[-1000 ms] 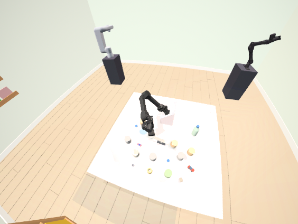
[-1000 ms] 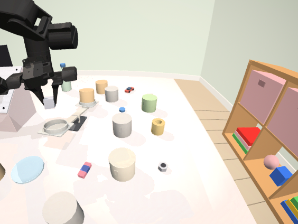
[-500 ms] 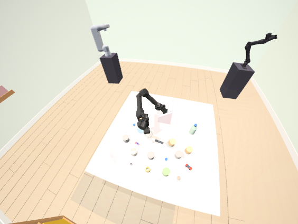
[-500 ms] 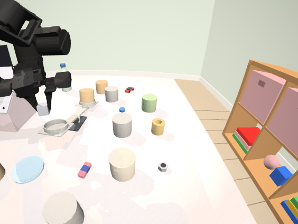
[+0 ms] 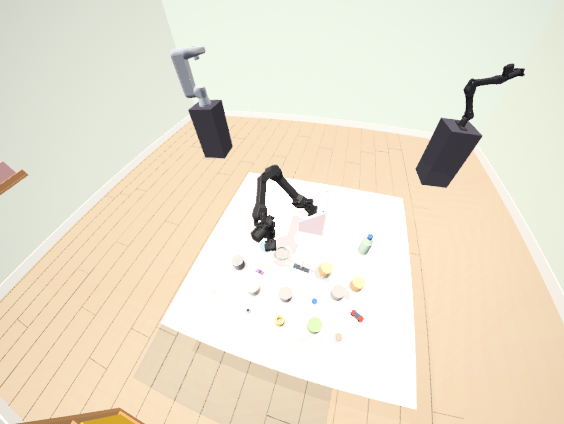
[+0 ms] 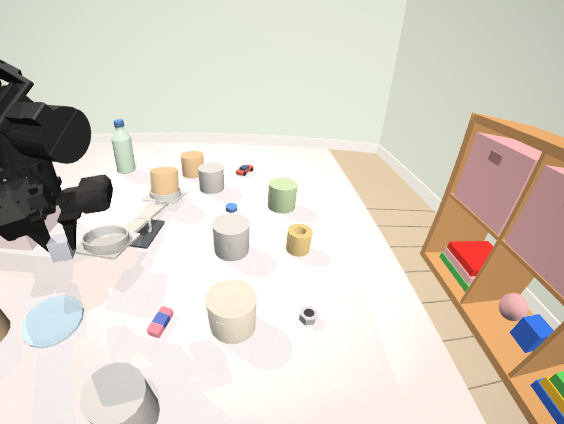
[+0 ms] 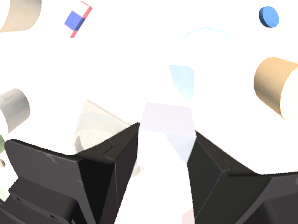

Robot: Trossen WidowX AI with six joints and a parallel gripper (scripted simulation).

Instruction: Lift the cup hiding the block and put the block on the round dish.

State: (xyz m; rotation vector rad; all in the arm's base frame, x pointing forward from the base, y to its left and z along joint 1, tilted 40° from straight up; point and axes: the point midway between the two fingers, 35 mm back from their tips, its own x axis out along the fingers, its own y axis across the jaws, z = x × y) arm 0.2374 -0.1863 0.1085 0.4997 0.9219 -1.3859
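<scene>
Now: gripper tip 40 mm past the pale blue round dish, 50 mm to the left of it and 110 mm above it. Round my gripper tip: pale block: 10 mm above; then balance: 60 mm ahead, 190 mm to the left, 70 mm below; then pink-blue eraser: 140 mm ahead, 50 mm to the right, 100 mm below.
</scene>
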